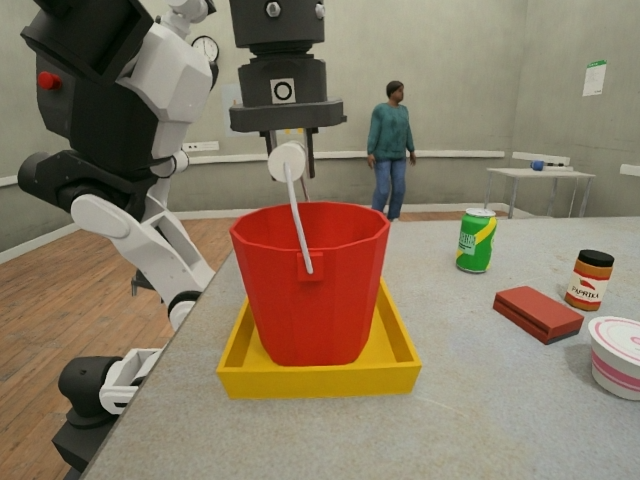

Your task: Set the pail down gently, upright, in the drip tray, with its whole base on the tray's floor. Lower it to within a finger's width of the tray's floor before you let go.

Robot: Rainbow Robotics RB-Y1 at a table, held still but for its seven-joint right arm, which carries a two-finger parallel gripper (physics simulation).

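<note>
The red pail (315,310) stands upright inside the yellow drip tray (320,382), with tray floor showing on both sides of it. The tray's front wall hides the lowest front edge of the base, so I cannot tell whether a small gap is left under it. The pail's wire handle leans a little to the left, with its white grip (286,161) above the rim. My gripper (291,173) points down over the pail and is shut on the white grip, one finger on each side. The near end of the grip partly hides the left finger.
To the right on the grey table stand a green can (476,240), a paprika jar (589,280), a red-brown block (538,313) and a white and pink tub (620,356). The table's left edge runs beside the tray. A person (391,144) stands behind.
</note>
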